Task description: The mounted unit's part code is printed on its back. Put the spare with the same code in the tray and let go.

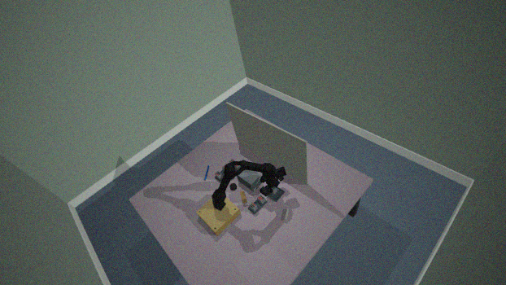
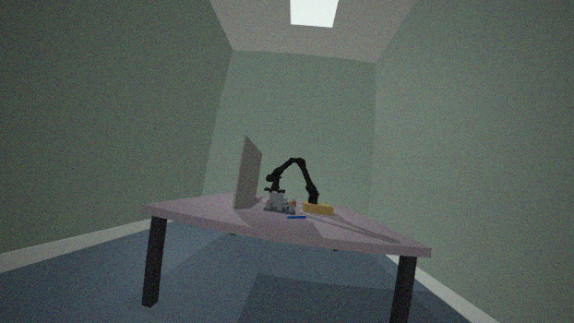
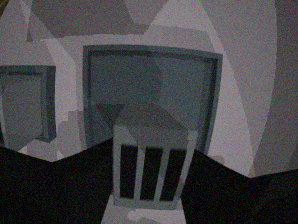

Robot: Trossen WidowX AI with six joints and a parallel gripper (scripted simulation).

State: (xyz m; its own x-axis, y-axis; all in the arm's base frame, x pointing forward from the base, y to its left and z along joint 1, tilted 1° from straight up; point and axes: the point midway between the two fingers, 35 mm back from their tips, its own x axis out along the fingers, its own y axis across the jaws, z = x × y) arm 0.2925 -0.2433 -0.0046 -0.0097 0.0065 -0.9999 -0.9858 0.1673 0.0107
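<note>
My gripper tip is now 2 cm above the tray. Also, from my gripper tip: small brown block 16 cm to the left, 15 cm behind; tall pale panel 22 cm ahead, 20 cm above, 17 cm to the left; grey mounted unit 21 cm to the left, 3 cm above, 1 cm behind.
</note>
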